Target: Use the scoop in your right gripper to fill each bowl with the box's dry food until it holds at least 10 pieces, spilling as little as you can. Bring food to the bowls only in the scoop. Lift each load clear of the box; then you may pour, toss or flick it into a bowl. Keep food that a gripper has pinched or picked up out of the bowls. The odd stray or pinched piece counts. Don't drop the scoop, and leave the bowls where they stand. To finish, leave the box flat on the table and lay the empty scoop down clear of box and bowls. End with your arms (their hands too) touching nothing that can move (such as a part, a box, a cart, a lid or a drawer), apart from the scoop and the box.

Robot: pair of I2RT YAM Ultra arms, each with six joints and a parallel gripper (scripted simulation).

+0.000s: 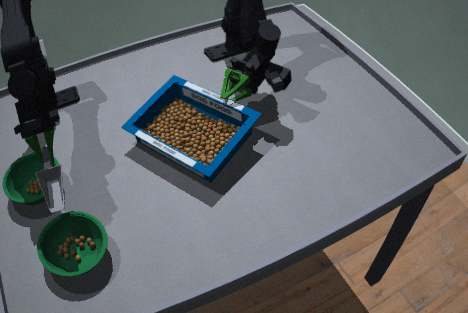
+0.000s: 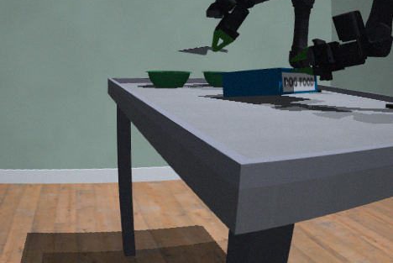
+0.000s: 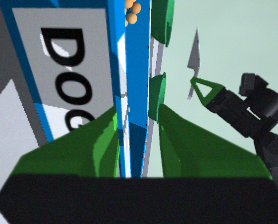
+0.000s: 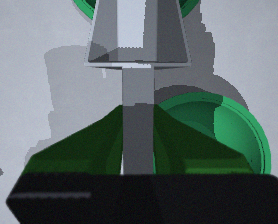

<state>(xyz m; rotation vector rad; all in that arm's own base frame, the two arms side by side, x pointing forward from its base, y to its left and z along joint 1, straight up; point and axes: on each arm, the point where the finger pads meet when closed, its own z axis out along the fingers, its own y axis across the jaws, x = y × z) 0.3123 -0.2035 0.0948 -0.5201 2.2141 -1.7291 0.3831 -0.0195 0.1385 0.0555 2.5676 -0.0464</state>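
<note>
Right now the grey scoop is 5 cm ahead of my right hand and 1 cm below it. Also, from my right hand: box: 5 cm behind, 35 cm to the left, 8 cm below.
</note>
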